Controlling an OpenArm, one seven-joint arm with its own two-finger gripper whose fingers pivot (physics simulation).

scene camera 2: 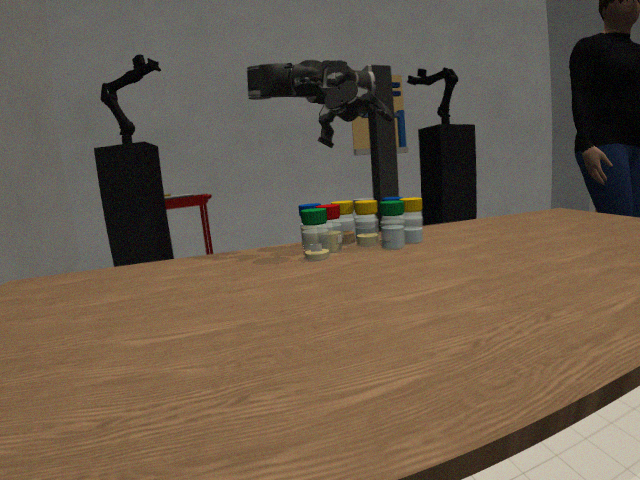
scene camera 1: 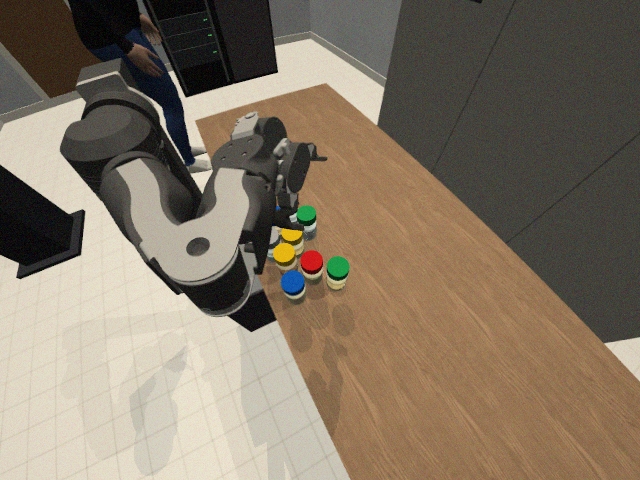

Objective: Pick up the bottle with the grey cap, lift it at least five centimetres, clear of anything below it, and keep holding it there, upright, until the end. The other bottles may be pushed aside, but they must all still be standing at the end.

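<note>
The bottle with the grey cap (scene camera 1: 271, 241) (scene camera 2: 363, 199) stands among the other bottles. In scene camera 1 the arm partly covers it; in scene camera 2 a sliver of its cap shows behind a yellow-capped bottle (scene camera 2: 366, 209). In scene camera 1, two yellow-capped bottles, one of them nearest (scene camera 1: 284, 254), stand beside it. My gripper (scene camera 1: 310, 192) (scene camera 2: 357, 129) is open and empty, its fingers spread wide. It hangs well above the bottles in scene camera 2, and one finger hides part of the group in scene camera 1.
A red-capped bottle (scene camera 1: 311, 263) (scene camera 2: 331, 211), green-capped bottles (scene camera 1: 337, 269) (scene camera 2: 313, 217) and blue-capped bottles (scene camera 1: 293, 283) (scene camera 2: 307, 207) stand upright close by on the wooden table (scene camera 1: 439, 310) (scene camera 2: 310, 335). The group is near the table edge by the robot's base. A person (scene camera 1: 149, 77) (scene camera 2: 610, 93) stands beyond.
</note>
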